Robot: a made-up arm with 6 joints.
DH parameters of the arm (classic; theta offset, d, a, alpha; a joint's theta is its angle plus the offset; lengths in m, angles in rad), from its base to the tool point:
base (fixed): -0.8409 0 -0.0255 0
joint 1: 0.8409 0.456 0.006 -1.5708
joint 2: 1.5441 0 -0.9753 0
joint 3: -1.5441 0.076 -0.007 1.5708
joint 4: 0 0.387 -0.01 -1.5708
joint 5: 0 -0.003 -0.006 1.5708
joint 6: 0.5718 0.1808 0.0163 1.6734
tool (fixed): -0.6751 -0.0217 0 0
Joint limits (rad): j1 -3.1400..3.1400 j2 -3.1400..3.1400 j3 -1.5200..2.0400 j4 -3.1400..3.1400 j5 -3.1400..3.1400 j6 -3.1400..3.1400
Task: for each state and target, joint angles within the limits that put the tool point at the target. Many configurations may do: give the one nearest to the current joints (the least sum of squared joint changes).
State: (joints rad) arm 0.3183 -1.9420 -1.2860 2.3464 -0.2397 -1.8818
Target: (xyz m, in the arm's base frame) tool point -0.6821 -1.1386 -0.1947
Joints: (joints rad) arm 1.0849 -1.7980 -0.6428 2.3617 -0.3462 -1.8997
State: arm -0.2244 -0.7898 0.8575 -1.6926 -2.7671 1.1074
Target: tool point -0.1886 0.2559 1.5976
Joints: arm -0.2749 -0.2948 0.5999 -1.5751 -2.4425 1.1033
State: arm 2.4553 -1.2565 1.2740 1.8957 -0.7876 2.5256
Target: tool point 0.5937 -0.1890 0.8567
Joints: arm 2.7170 -1.5036 2.0384 2.0762 -0.9347 2.5278
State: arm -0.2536 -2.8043 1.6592 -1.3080 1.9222 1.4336
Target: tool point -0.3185 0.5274 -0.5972
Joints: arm -1.2044 -2.9076 1.0917 -1.5496 1.6757 1.4755
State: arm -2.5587 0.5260 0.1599 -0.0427 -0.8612 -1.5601
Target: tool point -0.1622 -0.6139 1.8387
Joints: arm -1.9392 0.4757 0.1646 -0.1655 -0.7816 -1.5332
